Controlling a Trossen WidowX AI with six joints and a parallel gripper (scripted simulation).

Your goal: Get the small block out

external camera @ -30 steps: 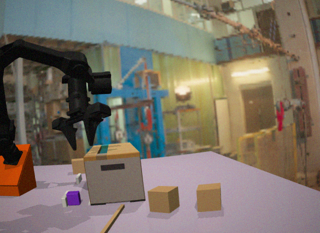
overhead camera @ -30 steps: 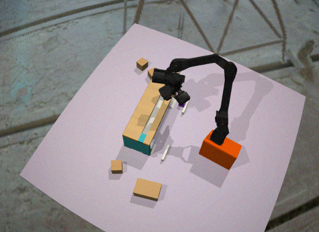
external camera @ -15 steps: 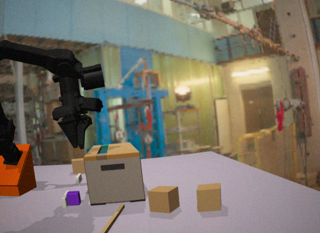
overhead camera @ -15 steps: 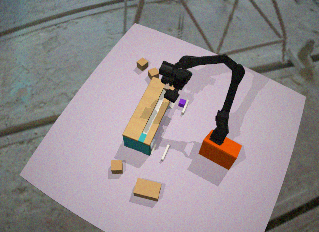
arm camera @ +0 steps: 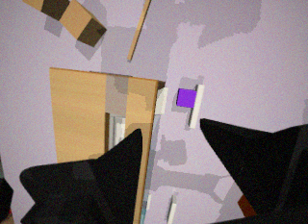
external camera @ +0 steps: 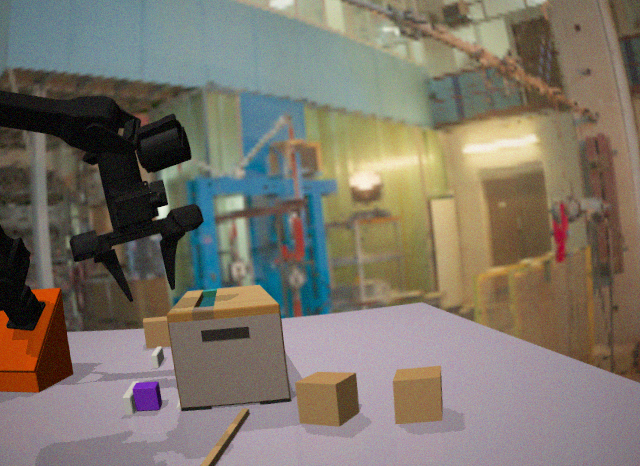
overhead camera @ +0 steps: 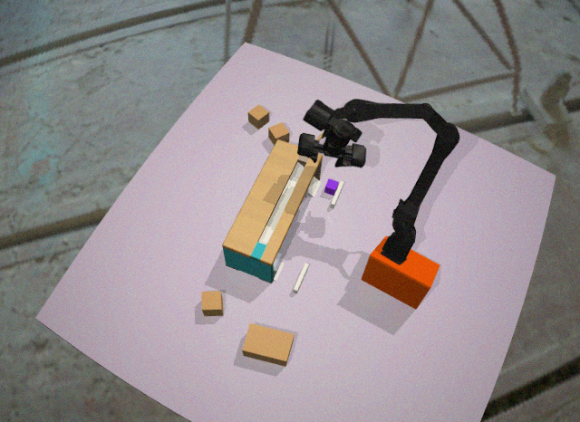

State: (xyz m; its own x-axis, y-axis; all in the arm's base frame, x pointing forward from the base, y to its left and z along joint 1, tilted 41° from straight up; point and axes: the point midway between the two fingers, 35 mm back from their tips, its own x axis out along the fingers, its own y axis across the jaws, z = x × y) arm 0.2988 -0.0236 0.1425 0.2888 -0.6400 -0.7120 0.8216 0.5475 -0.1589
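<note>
My gripper tip is now 2 cm past the purple block, 2 cm to the left of it and 13 cm above it. The rest, counted from my gripper tip: thin tan stick: 12 cm ahead, 14 cm to the right, 15 cm below; long box: 2 cm ahead, 15 cm to the left, 9 cm below; tan cube: 1 cm ahead, 49 cm to the left, 12 cm below.
</note>
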